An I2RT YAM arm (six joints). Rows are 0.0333 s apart.
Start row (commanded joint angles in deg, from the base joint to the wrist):
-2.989 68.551 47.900 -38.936 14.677 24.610
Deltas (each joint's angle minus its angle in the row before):
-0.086 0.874 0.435 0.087 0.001 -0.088
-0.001 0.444 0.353 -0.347 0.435 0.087
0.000 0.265 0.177 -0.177 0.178 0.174
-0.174 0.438 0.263 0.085 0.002 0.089
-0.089 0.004 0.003 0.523 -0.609 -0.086
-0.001 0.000 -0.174 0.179 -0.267 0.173
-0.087 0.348 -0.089 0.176 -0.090 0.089
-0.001 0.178 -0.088 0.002 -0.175 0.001
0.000 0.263 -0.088 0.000 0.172 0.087
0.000 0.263 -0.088 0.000 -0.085 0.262
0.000 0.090 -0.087 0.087 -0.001 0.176
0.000 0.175 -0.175 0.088 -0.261 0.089
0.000 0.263 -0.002 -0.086 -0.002 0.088
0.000 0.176 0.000 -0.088 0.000 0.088
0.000 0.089 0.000 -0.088 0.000 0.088
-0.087 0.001 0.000 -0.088 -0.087 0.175
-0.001 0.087 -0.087 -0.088 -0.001 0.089
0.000 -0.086 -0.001 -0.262 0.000 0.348
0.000 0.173 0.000 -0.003 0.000 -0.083
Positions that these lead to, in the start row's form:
-3.075 69.425 48.335 -38.849 14.678 24.522
-3.076 69.869 48.688 -39.196 15.113 24.609
-3.076 70.134 48.865 -39.373 15.291 24.783
-3.250 70.572 49.128 -39.288 15.293 24.872
-3.339 70.576 49.131 -38.765 14.684 24.786
-3.340 70.576 48.957 -38.586 14.417 24.959
-3.427 70.924 48.868 -38.410 14.327 25.048
-3.428 71.102 48.780 -38.408 14.152 25.049
-3.428 71.365 48.692 -38.408 14.324 25.136
-3.428 71.628 48.604 -38.408 14.239 25.398
-3.428 71.718 48.517 -38.321 14.238 25.574
-3.428 71.893 48.342 -38.233 13.977 25.663
-3.428 72.156 48.340 -38.319 13.975 25.751
-3.428 72.332 48.340 -38.407 13.975 25.839
-3.428 72.421 48.340 -38.495 13.975 25.927
-3.515 72.422 48.340 -38.583 13.888 26.102
-3.516 72.509 48.253 -38.671 13.887 26.191
-3.516 72.423 48.252 -38.933 13.887 26.539
-3.516 72.596 48.252 -38.936 13.887 26.456

